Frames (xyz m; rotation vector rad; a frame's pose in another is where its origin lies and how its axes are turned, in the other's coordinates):
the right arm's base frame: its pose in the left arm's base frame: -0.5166 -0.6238 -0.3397 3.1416 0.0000 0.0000
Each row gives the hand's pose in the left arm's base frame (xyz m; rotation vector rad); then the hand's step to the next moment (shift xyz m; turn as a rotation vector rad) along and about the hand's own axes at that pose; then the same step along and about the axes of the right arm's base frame.
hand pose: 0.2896 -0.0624 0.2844 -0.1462 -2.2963 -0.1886
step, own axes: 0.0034 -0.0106 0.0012 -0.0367 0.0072 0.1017
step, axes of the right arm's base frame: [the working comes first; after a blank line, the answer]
step, axes of the left arm's base frame: -0.0049 -0.0100 0.0008 -0.0483 0.0240 -0.0940

-0.0049 0.0100 -0.0008 -0.0483 -0.0240 0.0940
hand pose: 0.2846 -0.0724 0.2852 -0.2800 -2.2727 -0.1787
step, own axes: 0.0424 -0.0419 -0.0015 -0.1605 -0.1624 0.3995
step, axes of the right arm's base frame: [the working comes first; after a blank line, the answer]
step, axes of the left arm's base frame: -0.0369 -0.0347 0.0315 -0.2288 -0.0920 -0.3885

-0.0369 0.0347 -0.0315 -0.2288 0.0920 0.3885
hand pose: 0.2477 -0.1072 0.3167 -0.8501 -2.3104 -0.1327
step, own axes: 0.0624 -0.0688 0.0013 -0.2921 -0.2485 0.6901
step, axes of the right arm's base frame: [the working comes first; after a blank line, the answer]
step, axes of the left arm's base frame: -0.0781 -0.0197 0.0463 -0.3672 -0.1419 -0.6843

-0.0781 0.0197 -0.0463 -0.3672 0.1419 0.6843
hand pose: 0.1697 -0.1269 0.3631 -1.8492 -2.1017 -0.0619
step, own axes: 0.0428 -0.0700 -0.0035 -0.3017 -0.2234 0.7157
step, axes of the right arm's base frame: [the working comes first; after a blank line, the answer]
step, axes of the left arm's base frame: -0.0712 0.0294 0.0285 -0.3476 -0.1408 -0.7159

-0.0712 -0.0294 -0.0285 -0.3476 0.1408 0.7159
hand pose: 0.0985 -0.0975 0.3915 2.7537 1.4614 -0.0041
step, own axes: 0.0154 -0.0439 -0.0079 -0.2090 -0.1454 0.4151
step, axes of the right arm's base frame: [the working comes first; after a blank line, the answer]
step, axes of the left arm's base frame: -0.0278 0.0375 0.0068 -0.2338 -0.1009 -0.4150

-0.0278 -0.0375 -0.0068 -0.2338 0.1010 0.4150
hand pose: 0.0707 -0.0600 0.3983 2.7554 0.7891 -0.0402
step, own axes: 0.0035 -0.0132 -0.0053 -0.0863 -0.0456 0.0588
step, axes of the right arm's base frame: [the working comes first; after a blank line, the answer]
step, axes of the left arm's base frame: -0.0042 0.0140 0.0014 -0.0944 -0.0232 -0.0594

-0.0042 -0.0140 -0.0014 -0.0944 0.0232 0.0594
